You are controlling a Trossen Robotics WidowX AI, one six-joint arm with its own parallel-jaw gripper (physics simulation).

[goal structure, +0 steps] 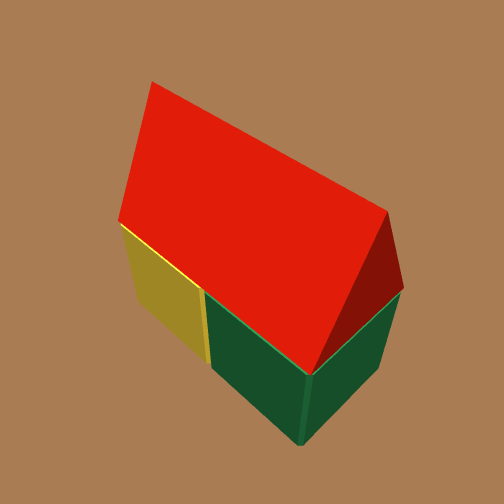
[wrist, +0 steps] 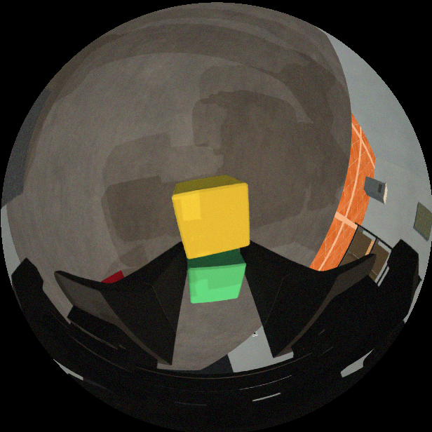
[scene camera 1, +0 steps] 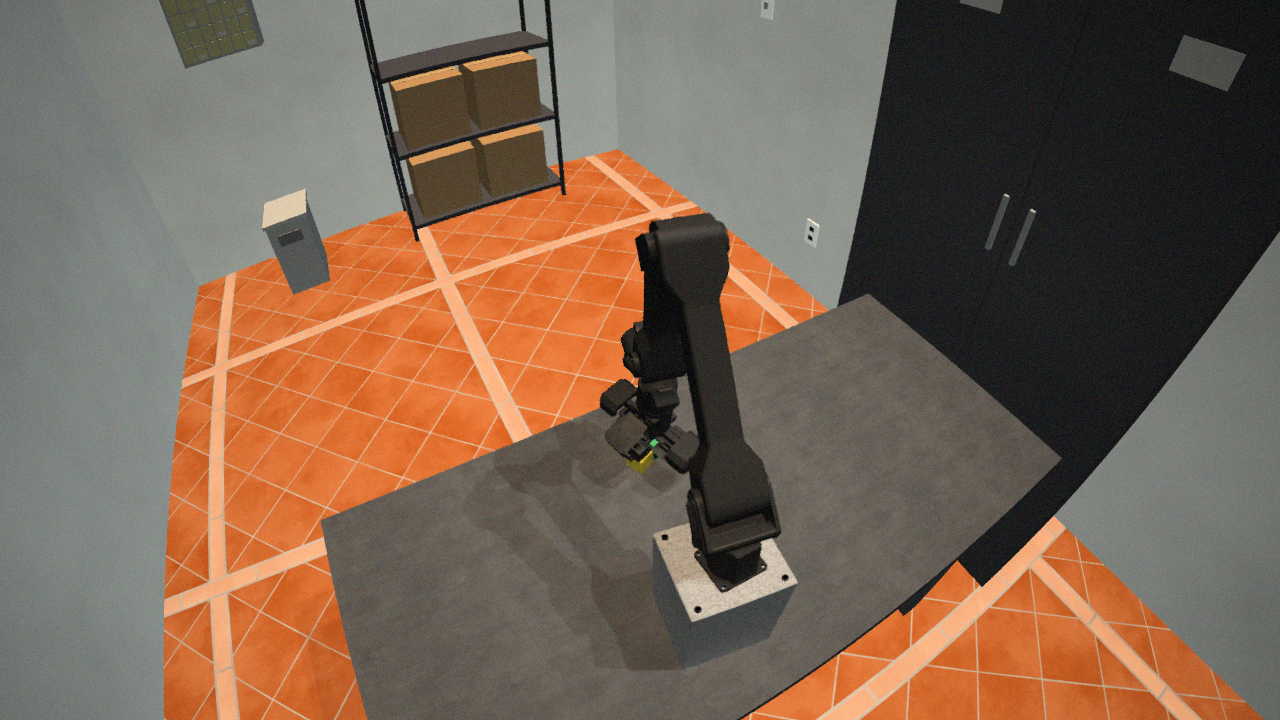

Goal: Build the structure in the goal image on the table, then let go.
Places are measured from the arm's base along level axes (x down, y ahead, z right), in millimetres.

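Pixels of known places: arm's base, origin of its link: (scene camera 1: 730,561).
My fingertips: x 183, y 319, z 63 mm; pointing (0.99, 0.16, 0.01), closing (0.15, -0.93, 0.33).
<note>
For each thing: its middle in the pictures, then the offset to it from my fingertips. Level surfaces: height alone.
- yellow cube, middle of its body: (scene camera 1: 639,458) dy -11, dx -4, dz -23 mm
- smaller-looking green block, middle of its body: (scene camera 1: 656,443) dy +3, dx -4, dz +16 mm
- dark table, height of its surface: dx +13 mm
A yellow cube (scene camera 1: 640,462) (wrist: 215,220) lies close beside a smaller-looking green block (scene camera 1: 654,443) (wrist: 216,283). In the wrist view, the yellow cube sits at the fingertips and hides part of the green block's shaded side. My gripper (scene camera 1: 653,445) (wrist: 213,246) is low over the dark table (scene camera 1: 850,376) (wrist: 145,85), shut on the green block, with one finger along each side. The yellow cube's lower edge also reaches the fingertips. A red piece (wrist: 114,277) partly shows behind the left finger in the wrist view.
The arm's pale base block (scene camera 1: 684,559) stands at the table's near edge. Beyond the table are a shelf rack (scene camera 1: 460,55) with boxes, a grey bin (scene camera 1: 304,250) (wrist: 374,189) and a black cabinet (scene camera 1: 966,134).
</note>
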